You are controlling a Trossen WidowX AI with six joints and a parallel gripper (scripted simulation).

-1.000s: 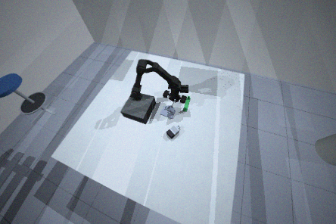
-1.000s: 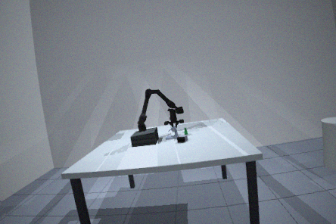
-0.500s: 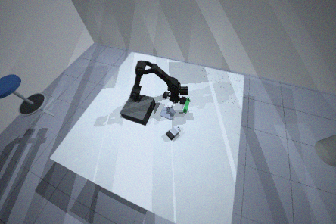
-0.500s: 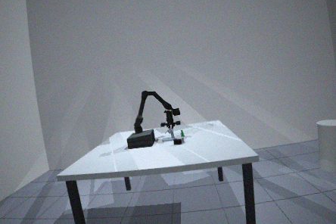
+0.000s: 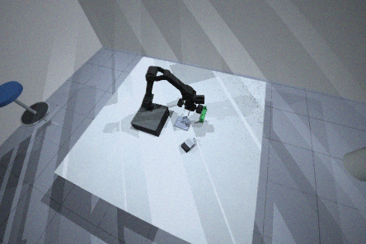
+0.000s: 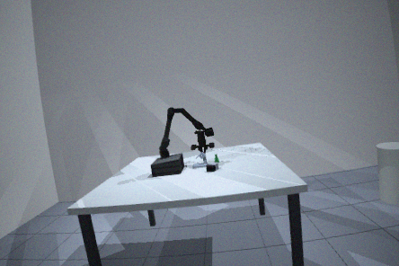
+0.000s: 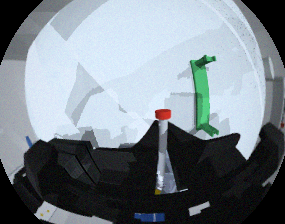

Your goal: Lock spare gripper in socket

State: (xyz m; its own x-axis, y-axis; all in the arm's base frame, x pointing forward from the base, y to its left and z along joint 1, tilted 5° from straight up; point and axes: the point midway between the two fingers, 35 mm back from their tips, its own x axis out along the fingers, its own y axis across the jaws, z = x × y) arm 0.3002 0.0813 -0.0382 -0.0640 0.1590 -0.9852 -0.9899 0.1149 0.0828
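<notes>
The green bracket is 100 mm ahead of my gripper tip, 30 mm below it and 20 mm to the left of it. From my gripper tip the other things lie so: mount 100 mm to the right, 20 mm behind; spare gripper 250 mm to the right, 60 mm ahead, 30 mm below.
</notes>
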